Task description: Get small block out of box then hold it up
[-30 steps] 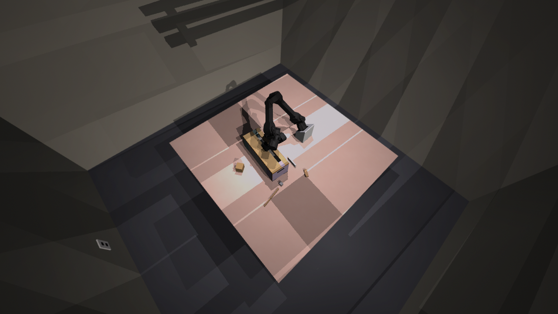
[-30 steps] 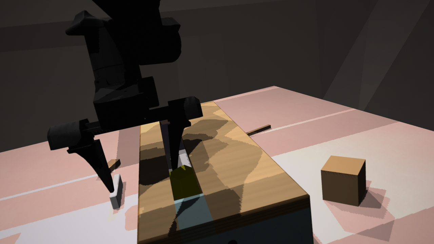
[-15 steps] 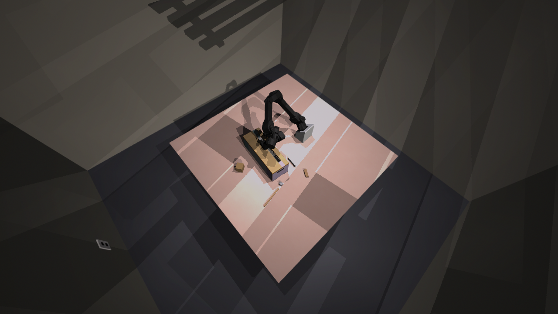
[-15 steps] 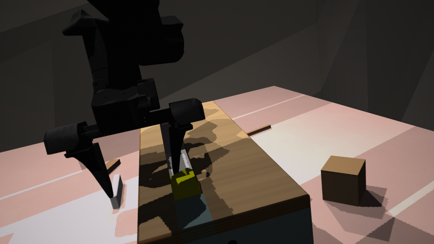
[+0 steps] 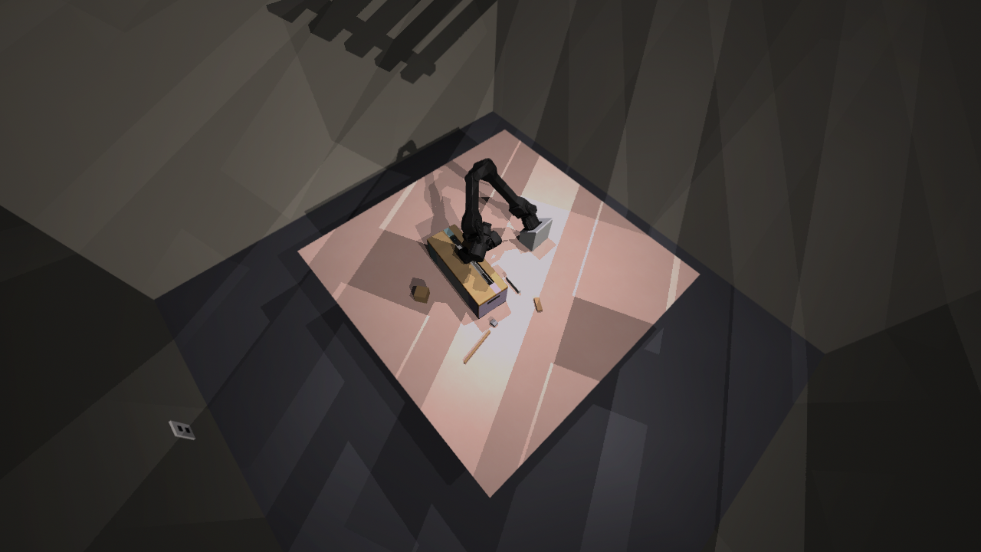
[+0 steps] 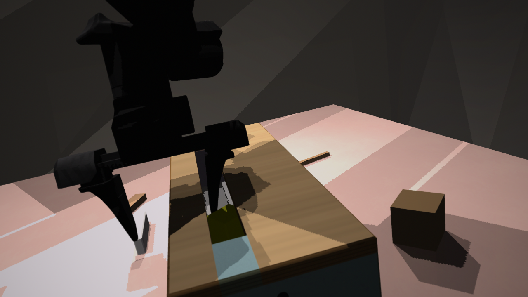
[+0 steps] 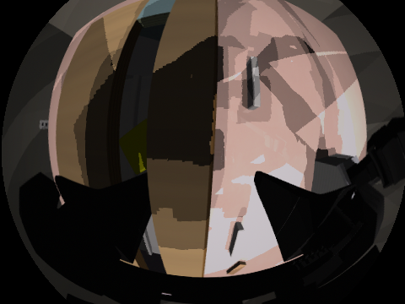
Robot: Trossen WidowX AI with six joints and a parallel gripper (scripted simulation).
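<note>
Right now the wooden-topped box is 4 cm ahead of my gripper tip, 2 cm to the left of it and 2 cm below it. From my gripper tip the other things lie so: grey piece (16 cm ahead, 24 cm to the left, 8 cm below); then yellow block (5 cm ahead, 3 cm to the right); then brown cube (28 cm ahead, 6 cm to the right, 6 cm below).
</note>
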